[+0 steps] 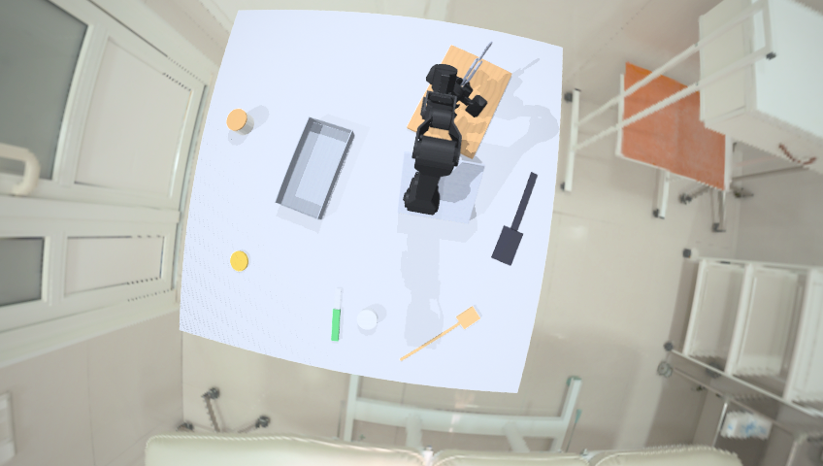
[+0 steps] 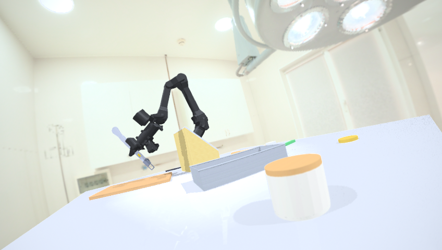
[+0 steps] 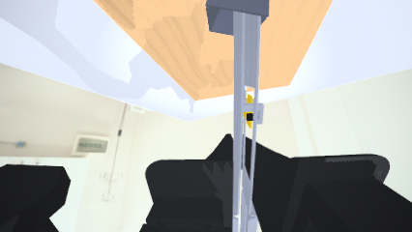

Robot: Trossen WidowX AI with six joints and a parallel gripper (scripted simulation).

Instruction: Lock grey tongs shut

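The wooden board lies 14 cm below my gripper tip. From my gripper tip the other things lie so: black spatula 36 cm to the left, 28 cm behind, 15 cm below; white round thing 79 cm to the left, 13 cm below, 11 cm ahead; grey roasting tin 40 cm ahead, 36 cm to the left, 12 cm below.
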